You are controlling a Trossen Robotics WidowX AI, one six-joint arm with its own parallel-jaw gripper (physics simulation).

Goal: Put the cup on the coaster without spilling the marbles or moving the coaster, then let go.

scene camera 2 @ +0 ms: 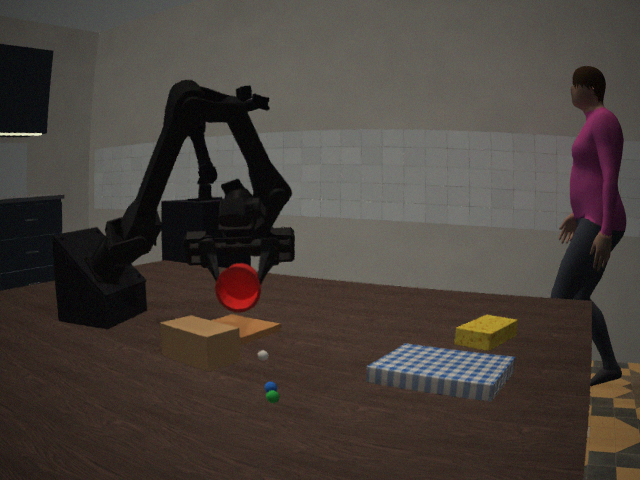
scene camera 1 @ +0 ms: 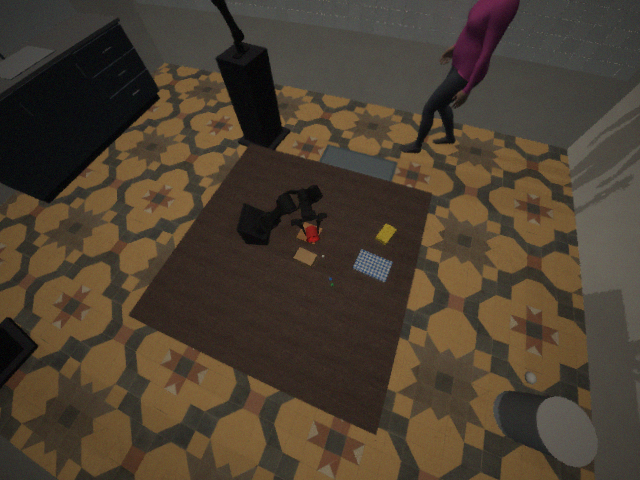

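Pixels of known places: gripper, fingertip midpoint: point(scene camera 2: 238, 283) point(scene camera 1: 312, 235); arm's base at its link origin: point(scene camera 2: 101, 271) point(scene camera 1: 259, 228).
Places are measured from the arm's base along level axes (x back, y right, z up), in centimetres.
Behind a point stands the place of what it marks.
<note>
A red cup point(scene camera 1: 311, 234) @(x -27.6, y -9.1, z 2.9 cm) point(scene camera 2: 238, 287) @(x -24.7, y -12.8, z -1.2 cm) is tipped on its side, its open mouth facing scene camera 2. My gripper point(scene camera 1: 309, 226) @(x -27.3, y -10.2, z 0.2 cm) point(scene camera 2: 237, 276) @(x -27.3, y -10.2, z 0.2 cm) is shut on the cup and holds it above the coaster. The orange coaster point(scene camera 1: 301, 235) @(x -19.3, y -10.8, z -8.4 cm) point(scene camera 2: 258, 326) @(x -25.8, y -16.3, z -8.4 cm) lies flat on the table, partly hidden by the cup in scene camera 1 and by a box in scene camera 2. A white marble point(scene camera 1: 323, 255) @(x -36.3, y -5.7, z -8.1 cm) point(scene camera 2: 262, 354) @(x -36.6, y -5.0, z -8.5 cm), a blue marble point(scene camera 1: 330, 279) @(x -45.8, y 4.3, z -8.4 cm) point(scene camera 2: 270, 386) @(x -46.1, y 4.5, z -8.5 cm) and a green marble point(scene camera 1: 331, 284) @(x -47.6, y 6.5, z -8.2 cm) point(scene camera 2: 272, 396) @(x -48.3, y 6.8, z -8.6 cm) lie on the table. No marble shows inside the cup.
A tan box point(scene camera 1: 305, 256) @(x -29.0, y 0.6, z -4.5 cm) point(scene camera 2: 200, 342) @(x -32.8, y 3.9, z -5.5 cm) stands close to the coaster, on scene camera 2's side. A blue checked cloth block point(scene camera 1: 372, 265) @(x -61.9, y -12.5, z -7.2 cm) point(scene camera 2: 440, 369) @(x -62.5, y -9.8, z -7.2 cm) and a yellow sponge point(scene camera 1: 386, 234) @(x -61.5, y -32.8, z -6.7 cm) point(scene camera 2: 485, 331) @(x -62.3, y -28.6, z -6.7 cm) lie to the right. A person point(scene camera 1: 473, 56) point(scene camera 2: 595, 170) stands beyond the table.
</note>
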